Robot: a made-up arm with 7 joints.
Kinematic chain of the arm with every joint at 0, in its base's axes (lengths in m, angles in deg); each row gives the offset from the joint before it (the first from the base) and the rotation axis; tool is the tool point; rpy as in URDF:
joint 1: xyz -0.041 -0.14 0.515 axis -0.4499 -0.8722 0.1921
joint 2: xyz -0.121 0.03 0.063 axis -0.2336 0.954 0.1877
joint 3: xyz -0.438 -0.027 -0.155 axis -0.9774 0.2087 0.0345
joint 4: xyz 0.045 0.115 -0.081 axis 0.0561 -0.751 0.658
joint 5: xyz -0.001 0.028 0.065 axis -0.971 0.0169 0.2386
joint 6: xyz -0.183 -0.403 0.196 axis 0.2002 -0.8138 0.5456
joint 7: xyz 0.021 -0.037 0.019 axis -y
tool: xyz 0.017 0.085 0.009 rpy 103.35 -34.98 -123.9
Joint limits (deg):
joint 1: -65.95..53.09
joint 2: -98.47..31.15
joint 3: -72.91..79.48
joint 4: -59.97..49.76
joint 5: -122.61..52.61
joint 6: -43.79..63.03
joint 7: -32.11..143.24
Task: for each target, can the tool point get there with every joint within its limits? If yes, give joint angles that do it. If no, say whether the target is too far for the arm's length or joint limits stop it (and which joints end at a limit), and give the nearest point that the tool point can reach.
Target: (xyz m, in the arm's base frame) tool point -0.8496 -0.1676 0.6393
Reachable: yes | joints -40.11 -2.61 -21.35 4.47 -49.23 26.16 23.35
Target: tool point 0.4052 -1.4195 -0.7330
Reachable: no: too far | nearest point 0.0921 -0.6920 -0.2292 | short by 0.939 m
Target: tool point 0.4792 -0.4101 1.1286
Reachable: no: joint limits stop it (at a limit: joint 1, joint 2, joint 5, joint 6) | nearest point 0.2199 -0.3638 1.0797 | short by 0.268 m
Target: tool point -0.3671 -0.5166 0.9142
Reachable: yes | joints -44.08 9.17 -50.08 -39.50 31.87 18.45 4.74
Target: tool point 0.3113 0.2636 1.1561
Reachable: no: joint limits stop it (at a limit: joint 1, joint 2, joint 5, joint 6) | nearest point 0.0908 0.0490 1.0927 | short by 0.314 m
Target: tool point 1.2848 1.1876 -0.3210
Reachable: no: too far | nearest point 0.5351 0.3729 0.1378 | short by 1.198 m
